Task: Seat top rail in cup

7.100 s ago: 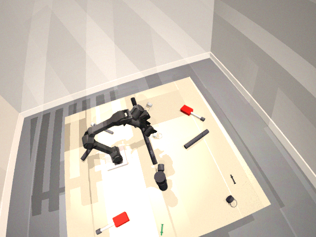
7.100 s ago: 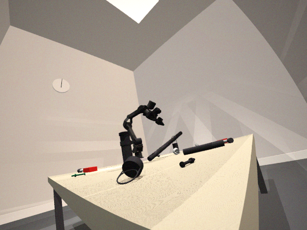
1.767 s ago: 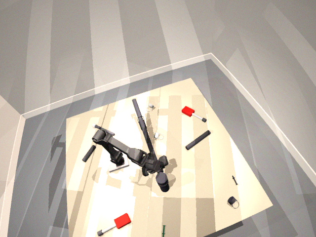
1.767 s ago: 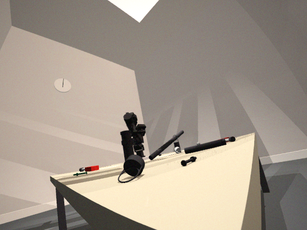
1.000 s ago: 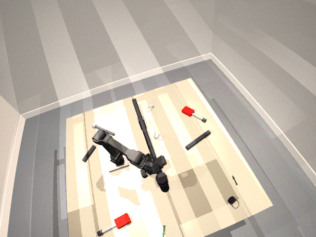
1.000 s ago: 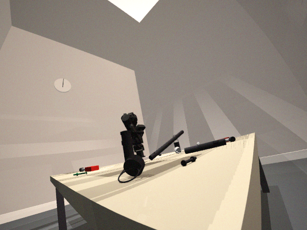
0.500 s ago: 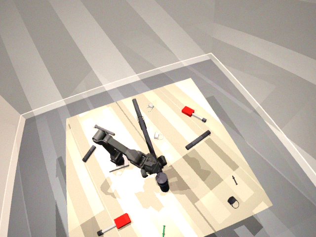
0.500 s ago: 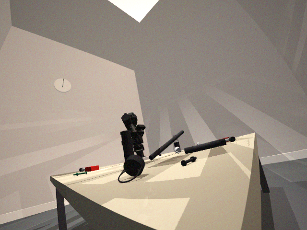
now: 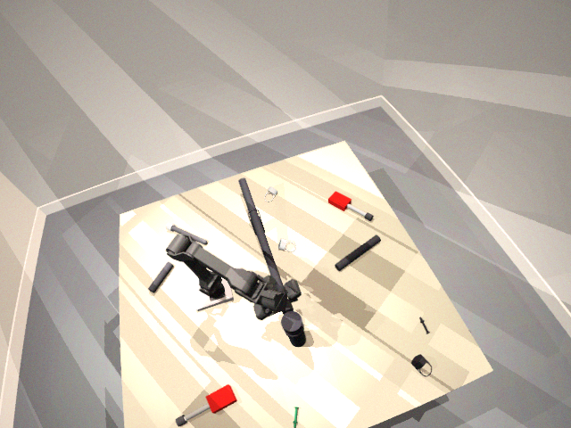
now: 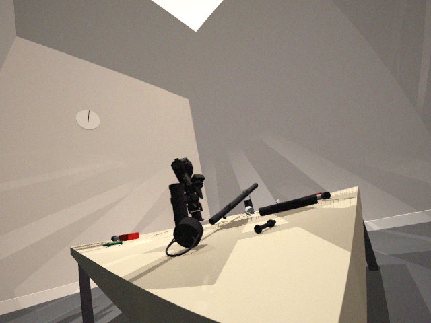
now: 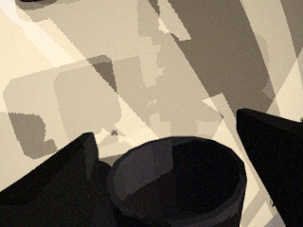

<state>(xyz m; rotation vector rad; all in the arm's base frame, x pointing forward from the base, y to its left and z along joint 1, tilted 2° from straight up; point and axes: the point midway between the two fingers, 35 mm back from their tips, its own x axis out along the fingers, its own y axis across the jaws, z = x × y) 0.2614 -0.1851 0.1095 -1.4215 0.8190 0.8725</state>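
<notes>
Right now my gripper tip is 30 mm to the left of the rail-end cup, 30 mm below it and 20 mm past it. Round my gripper tip: green bolt: 350 mm to the right, 110 mm below, 100 mm behind; dark tube: 330 mm ahead, 160 mm to the left, 100 mm below; black bolt: 440 mm ahead, 220 mm to the right, 110 mm below.
</notes>
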